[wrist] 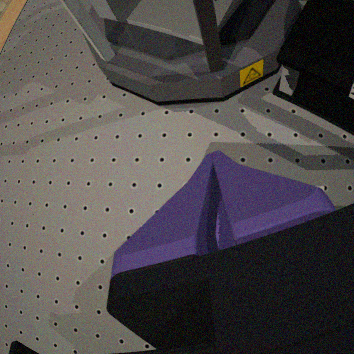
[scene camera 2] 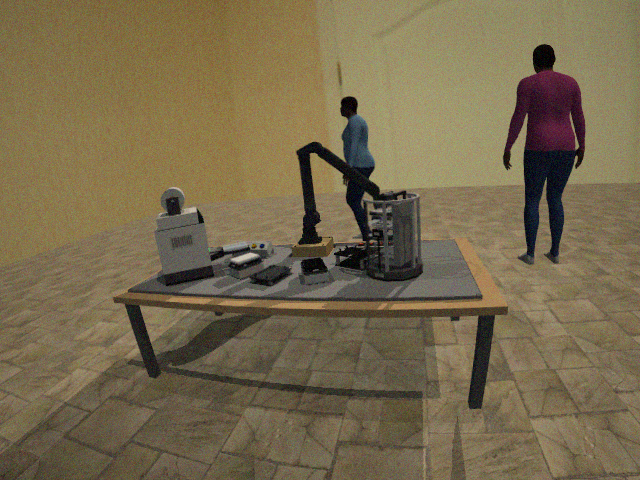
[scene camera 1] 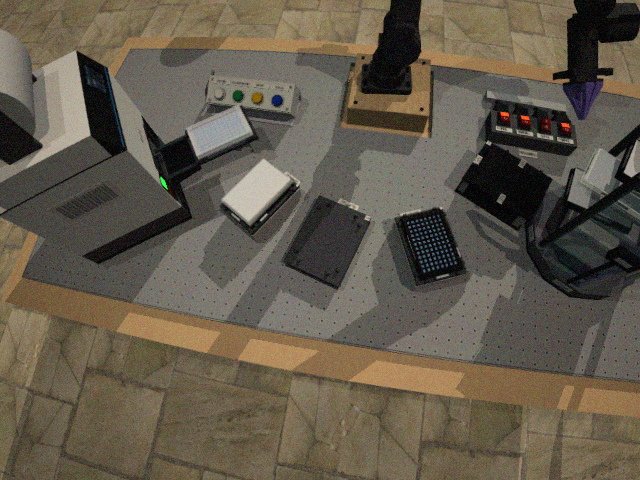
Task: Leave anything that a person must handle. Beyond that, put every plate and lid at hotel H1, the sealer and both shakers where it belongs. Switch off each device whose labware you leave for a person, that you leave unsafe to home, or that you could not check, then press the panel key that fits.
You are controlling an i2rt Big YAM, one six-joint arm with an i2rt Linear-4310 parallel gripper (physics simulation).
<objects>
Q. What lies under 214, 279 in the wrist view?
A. The gripper.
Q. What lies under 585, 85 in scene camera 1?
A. The gripper.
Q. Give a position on a perforated deck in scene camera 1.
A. At 501, 311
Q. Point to a plate hotel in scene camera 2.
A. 393, 231
</objects>
